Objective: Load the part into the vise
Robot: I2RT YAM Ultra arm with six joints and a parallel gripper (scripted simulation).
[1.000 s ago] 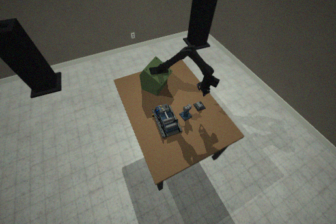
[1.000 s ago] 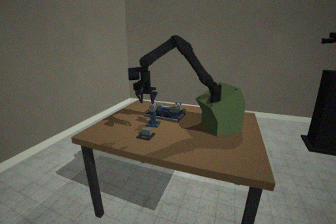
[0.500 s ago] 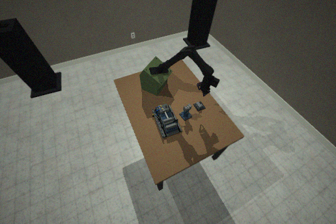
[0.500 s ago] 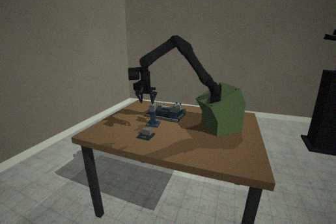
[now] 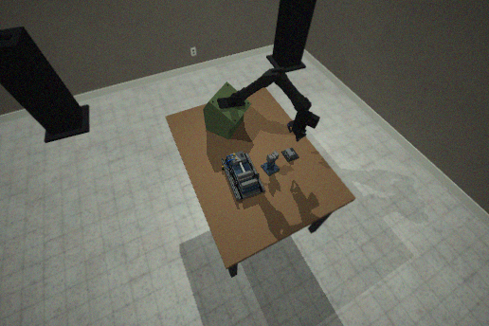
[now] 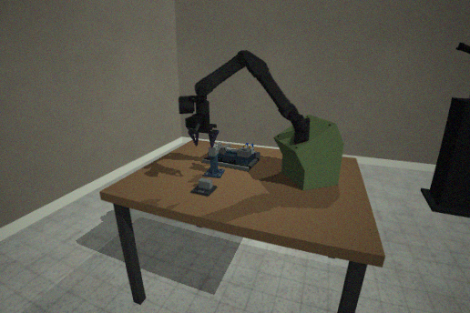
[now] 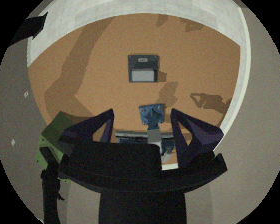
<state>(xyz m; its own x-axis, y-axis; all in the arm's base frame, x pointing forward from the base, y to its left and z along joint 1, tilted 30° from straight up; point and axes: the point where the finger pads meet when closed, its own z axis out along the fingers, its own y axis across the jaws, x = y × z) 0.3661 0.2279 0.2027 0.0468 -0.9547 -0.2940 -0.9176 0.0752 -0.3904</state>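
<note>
Right now my hand is 190 mm above the part. From my hand the other things lie so: vise: 40 mm ahead, 360 mm to the right, 180 mm below; infeed plate: 20 mm to the left, 220 mm below.
</note>
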